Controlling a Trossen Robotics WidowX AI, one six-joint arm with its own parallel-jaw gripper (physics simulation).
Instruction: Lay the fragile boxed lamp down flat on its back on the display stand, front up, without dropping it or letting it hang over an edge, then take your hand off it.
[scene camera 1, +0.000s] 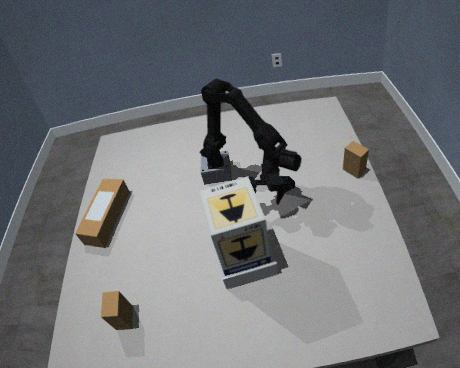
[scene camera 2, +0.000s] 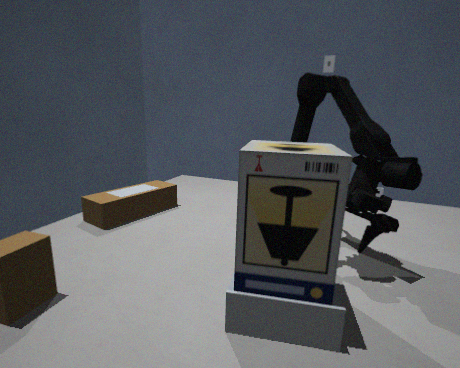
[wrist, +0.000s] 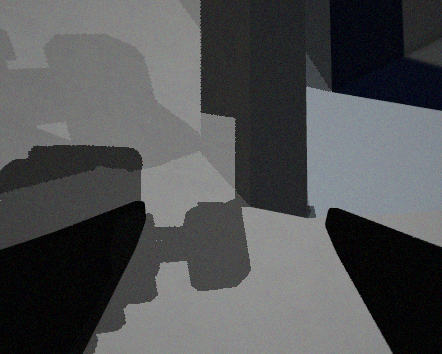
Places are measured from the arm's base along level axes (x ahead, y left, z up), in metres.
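Pixels of known places: gripper, fingertip midpoint: (scene camera 1: 265, 204) (wrist: 236, 213); arm's base, link origin: (scene camera 1: 215, 162).
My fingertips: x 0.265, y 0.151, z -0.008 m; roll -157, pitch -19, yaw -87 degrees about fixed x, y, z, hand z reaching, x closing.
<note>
Ahead of a thing's pixels: the offset from my fingertips to its top centre. Level surfaces: height alone.
The boxed lamp {dx +0.164, dy -0.117, dz +0.235 m} (scene camera 1: 235, 215) (scene camera 2: 287, 225) (wrist: 367, 42) is a tall white carton with yellow lamp pictures and a dark blue band at its foot. It stands upright on the grey display stand (scene camera 1: 251, 276) (scene camera 2: 285, 318) (wrist: 372, 155), a large lamp picture facing scene camera 2. My gripper (scene camera 1: 267, 195) (wrist: 236, 213) is open and empty, low beside the right rear of the carton and stand as scene camera 1 shows them. In the wrist view the stand's dark side and corner show between and beyond the fingertips. In scene camera 2 the carton hides one finger.
A long brown box with a white label {dx -0.155, dy -0.653, dz +0.019 m} (scene camera 1: 102, 212) (scene camera 2: 130, 202) lies at the left. A small brown block {dx +0.321, dy -0.558, dz +0.060 m} (scene camera 1: 118, 311) (scene camera 2: 25, 280) stands at the front left, another brown block {dx -0.124, dy +0.406, dz +0.060 m} (scene camera 1: 355, 160) at the right edge of the pale table {dz -0.060 m} (scene camera 1: 165, 320).
</note>
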